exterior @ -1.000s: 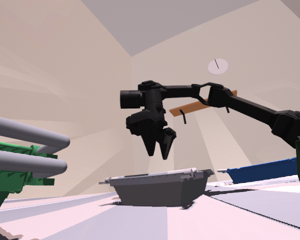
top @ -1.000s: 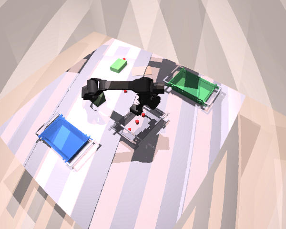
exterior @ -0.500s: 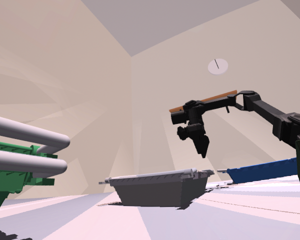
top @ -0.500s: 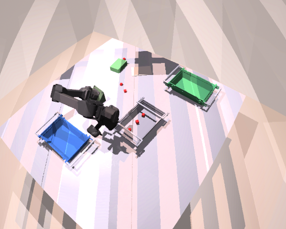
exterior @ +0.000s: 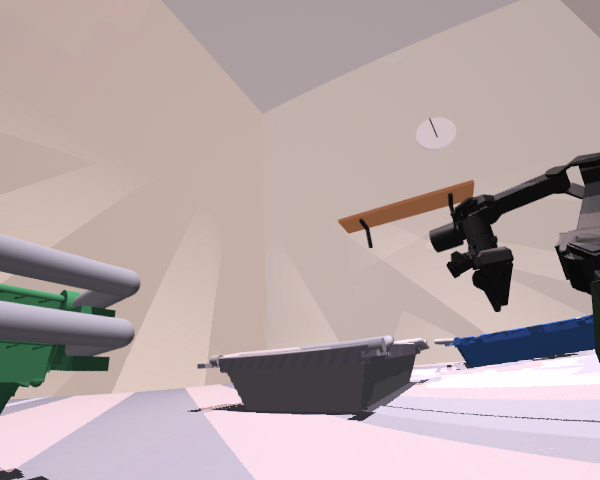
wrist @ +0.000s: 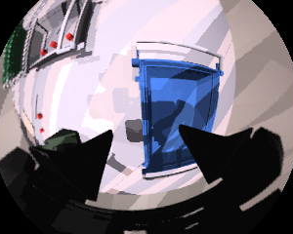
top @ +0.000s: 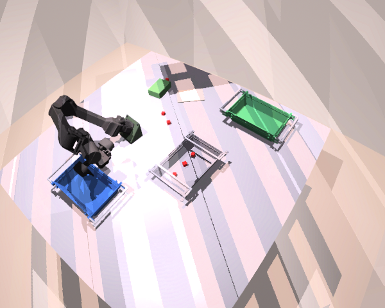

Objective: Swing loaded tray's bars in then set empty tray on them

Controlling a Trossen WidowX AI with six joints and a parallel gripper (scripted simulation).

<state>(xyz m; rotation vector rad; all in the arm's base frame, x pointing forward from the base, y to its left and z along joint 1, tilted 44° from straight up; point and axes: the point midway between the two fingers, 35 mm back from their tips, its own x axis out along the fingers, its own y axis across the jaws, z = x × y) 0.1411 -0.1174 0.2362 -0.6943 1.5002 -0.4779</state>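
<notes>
My gripper tip is 9 cm to the left of the blue tray, 6 cm above it and 2 cm past it. The rest, counted from my gripper tip: flat plate 66 cm to the left, 12 cm behind, 10 cm below; green box 57 cm to the left, 28 cm behind, 8 cm below.
</notes>
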